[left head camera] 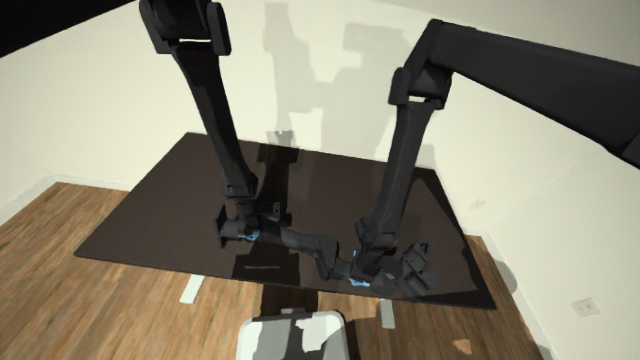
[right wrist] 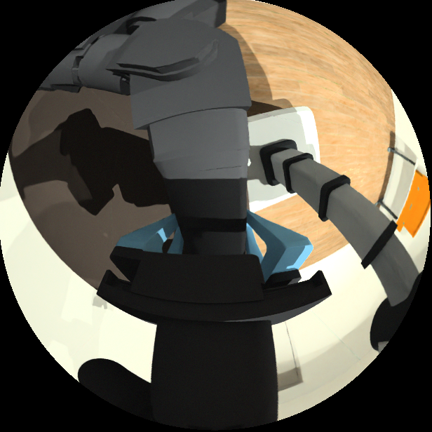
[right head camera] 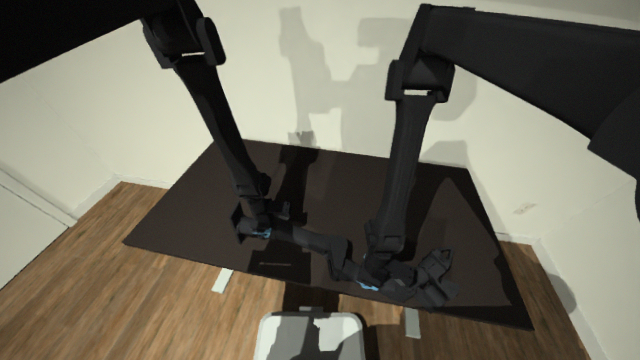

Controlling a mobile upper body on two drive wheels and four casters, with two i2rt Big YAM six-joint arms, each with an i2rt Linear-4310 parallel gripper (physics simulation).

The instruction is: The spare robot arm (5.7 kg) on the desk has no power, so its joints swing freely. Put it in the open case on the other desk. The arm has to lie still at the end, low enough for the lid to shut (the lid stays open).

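Places are measured from the left arm's base along level axes (x ahead, y left, z up), in millimetres.
Pixels of known places: left gripper, fingertip midpoint: (left head camera: 254,231) (right head camera: 269,229); right gripper, fingertip midpoint: (left head camera: 355,276) (right head camera: 366,279).
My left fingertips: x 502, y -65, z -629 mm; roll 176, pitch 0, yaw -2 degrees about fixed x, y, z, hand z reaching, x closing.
Note:
Behind a point stands the place of what it marks.
The dark spare robot arm (left head camera: 298,240) (right head camera: 314,239) (right wrist: 200,142) stretches across the near part of the dark desk (left head camera: 160,200) @[x 694, y 352, z -690 mm] (right head camera: 200,200) @[x 682, y 305, z -690 mm] (right wrist: 37,117), its flat base plate at the left and its bent gripper end at the right. My left gripper (left head camera: 249,234) @[x 502, y -65, z -629 mm] (right head camera: 262,232) @[x 502, y -65, z -629 mm] is shut on it close to the base plate. My right gripper (left head camera: 358,272) @[x 327, y -425, z -653 mm] (right head camera: 369,276) @[x 327, y -425, z -653 mm] (right wrist: 214,213) is shut on the link between the middle joint and the gripper end; blue fingers stand on both sides of it. Whether the spare arm touches the desk I cannot tell. The open case does not show.
A white rounded body (left head camera: 330,325) @[x 253, y -410, z -1150 mm] (right head camera: 345,327) @[x 254, y -399, z -1150 mm] (right wrist: 305,125) stands on the wooden floor at the near side of the desk. A pale wall rises behind the desk. A grey banded column (right wrist: 305,172) and an orange panel (right wrist: 416,202) show at the right of the right wrist view.

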